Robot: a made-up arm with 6 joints. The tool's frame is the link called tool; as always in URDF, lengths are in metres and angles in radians. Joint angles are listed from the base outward.
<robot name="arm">
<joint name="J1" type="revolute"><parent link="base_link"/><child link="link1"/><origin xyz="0 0 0.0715"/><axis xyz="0 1 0"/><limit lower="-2.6" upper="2.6"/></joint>
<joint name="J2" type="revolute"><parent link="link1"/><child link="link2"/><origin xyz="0.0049 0.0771 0.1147"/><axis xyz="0 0 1"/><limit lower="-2.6" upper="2.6"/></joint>
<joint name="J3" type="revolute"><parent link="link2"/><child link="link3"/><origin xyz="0.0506 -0.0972 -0.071"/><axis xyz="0 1 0"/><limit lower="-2.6" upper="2.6"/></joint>
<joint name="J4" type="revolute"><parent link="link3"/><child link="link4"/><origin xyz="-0.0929 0.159 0.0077"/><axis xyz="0 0 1"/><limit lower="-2.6" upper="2.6"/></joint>
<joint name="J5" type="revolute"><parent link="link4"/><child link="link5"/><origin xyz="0.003 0.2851 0.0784"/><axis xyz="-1 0 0"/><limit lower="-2.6" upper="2.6"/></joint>
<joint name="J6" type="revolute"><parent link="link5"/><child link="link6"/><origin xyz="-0.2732 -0.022 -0.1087"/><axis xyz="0 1 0"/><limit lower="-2.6" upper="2.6"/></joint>
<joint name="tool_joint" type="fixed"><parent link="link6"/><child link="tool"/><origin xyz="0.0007 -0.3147 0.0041"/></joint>
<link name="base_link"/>
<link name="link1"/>
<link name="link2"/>
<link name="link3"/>
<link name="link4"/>
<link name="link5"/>
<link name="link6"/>
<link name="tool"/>
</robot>
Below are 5 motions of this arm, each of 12 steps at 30 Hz.
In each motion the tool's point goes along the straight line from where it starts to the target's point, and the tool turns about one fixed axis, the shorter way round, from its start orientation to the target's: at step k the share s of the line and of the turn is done. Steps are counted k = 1, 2, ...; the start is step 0. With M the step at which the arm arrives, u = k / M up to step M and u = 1 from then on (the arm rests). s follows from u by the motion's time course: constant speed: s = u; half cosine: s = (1 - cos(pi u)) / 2; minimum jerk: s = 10 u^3 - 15 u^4 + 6 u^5.
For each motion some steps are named. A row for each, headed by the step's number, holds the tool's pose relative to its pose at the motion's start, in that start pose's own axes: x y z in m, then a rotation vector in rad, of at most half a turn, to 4 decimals.
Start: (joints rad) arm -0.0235 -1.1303 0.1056 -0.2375 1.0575 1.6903
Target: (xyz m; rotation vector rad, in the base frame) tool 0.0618 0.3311 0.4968 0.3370 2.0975 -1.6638
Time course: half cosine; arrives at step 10
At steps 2, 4, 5, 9, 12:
2: -0.0045 -0.0006 0.0042 -0.0063 -0.0065 -0.0004
4: -0.0164 -0.0021 0.0151 -0.0228 -0.0234 -0.0014
5: -0.0237 -0.0031 0.0218 -0.0329 -0.0339 -0.0020
9: -0.0463 -0.0060 0.0426 -0.0642 -0.0661 -0.0039
12: -0.0474 -0.0061 0.0437 -0.0659 -0.0677 -0.0040

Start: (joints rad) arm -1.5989 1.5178 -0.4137 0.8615 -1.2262 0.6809
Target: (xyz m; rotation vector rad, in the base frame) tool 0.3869 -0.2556 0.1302 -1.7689 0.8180 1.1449
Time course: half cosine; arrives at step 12
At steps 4, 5, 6, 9, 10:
4: -0.0254 0.0035 -0.0104 0.0524 0.0784 -0.0026
5: -0.0377 0.0052 -0.0155 0.0776 0.1162 -0.0038
6: -0.0508 0.0070 -0.0209 0.1047 0.1567 -0.0052
9: -0.0868 0.0120 -0.0356 0.1787 0.2676 -0.0089
10: -0.0949 0.0131 -0.0389 0.1954 0.2925 -0.0097

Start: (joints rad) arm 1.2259 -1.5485 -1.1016 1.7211 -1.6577 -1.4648
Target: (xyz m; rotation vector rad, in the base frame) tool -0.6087 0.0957 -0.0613 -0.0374 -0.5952 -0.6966
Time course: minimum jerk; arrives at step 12
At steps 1, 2, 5, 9, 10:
1: -0.0005 0.0000 -0.0011 -0.0003 -0.0028 -0.0007
2: -0.0036 -0.0002 -0.0078 -0.0023 -0.0198 -0.0046
5: -0.0350 -0.0022 -0.0762 -0.0224 -0.1936 -0.0453
9: -0.0905 -0.0058 -0.1972 -0.0579 -0.5006 -0.1171
10: -0.0974 -0.0062 -0.2121 -0.0623 -0.5386 -0.1260

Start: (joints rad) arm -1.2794 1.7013 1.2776 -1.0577 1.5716 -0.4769
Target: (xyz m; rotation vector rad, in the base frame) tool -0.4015 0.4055 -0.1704 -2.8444 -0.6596 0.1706
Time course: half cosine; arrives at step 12
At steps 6, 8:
6: -0.0189 0.0187 -0.0607 0.1434 -0.1702 -0.0514
8: -0.0284 0.0281 -0.0911 0.2151 -0.2553 -0.0770

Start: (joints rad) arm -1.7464 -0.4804 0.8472 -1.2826 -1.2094 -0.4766
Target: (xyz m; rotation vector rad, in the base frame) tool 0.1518 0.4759 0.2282 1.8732 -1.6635 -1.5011
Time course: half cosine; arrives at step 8
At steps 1, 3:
1: -0.0003 0.0009 0.0004 0.0042 -0.0020 -0.0018
3: -0.0027 0.0076 0.0036 0.0344 -0.0162 -0.0146

